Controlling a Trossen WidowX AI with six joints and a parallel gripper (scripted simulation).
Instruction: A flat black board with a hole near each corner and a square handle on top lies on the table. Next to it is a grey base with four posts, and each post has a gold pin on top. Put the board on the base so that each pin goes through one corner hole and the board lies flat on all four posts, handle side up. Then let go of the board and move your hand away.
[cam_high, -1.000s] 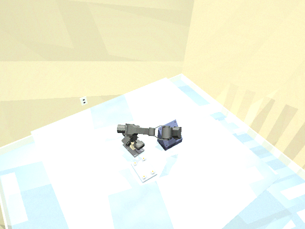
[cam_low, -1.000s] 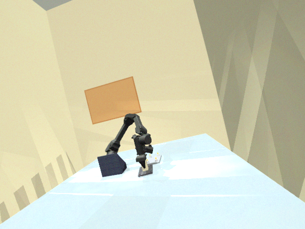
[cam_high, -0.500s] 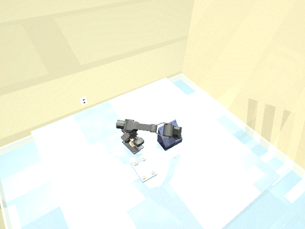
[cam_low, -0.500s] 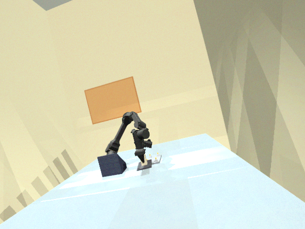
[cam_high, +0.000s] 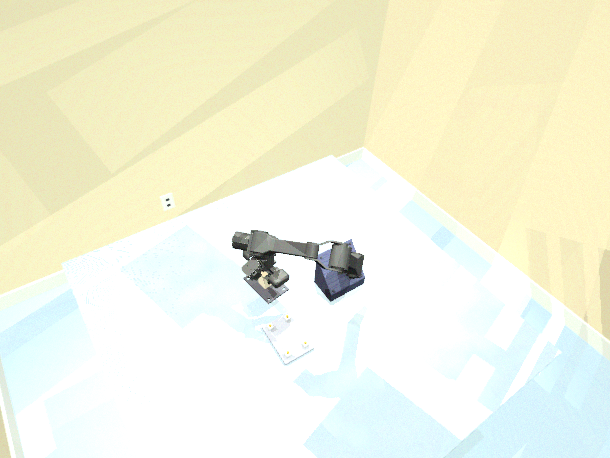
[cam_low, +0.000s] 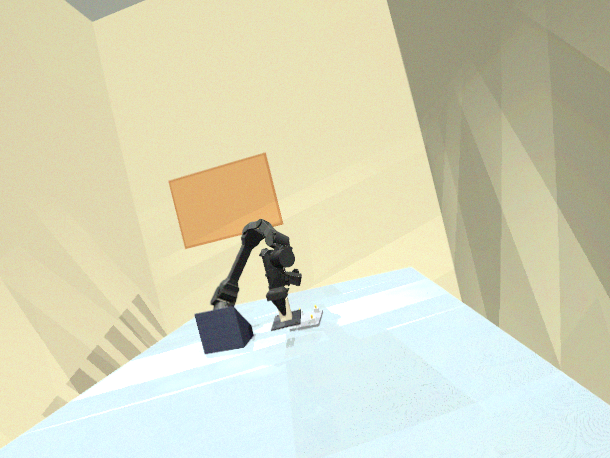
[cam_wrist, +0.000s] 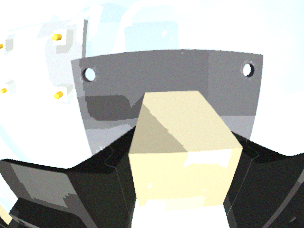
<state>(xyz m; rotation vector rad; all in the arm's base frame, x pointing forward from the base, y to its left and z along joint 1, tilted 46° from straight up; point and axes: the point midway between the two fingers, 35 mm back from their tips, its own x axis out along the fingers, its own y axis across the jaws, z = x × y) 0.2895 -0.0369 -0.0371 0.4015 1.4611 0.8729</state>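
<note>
The grey base lies 190 mm to the left of my gripper tip and 100 mm below it. Also, from my gripper tip: flat black board (right at my gripper tip).
</note>
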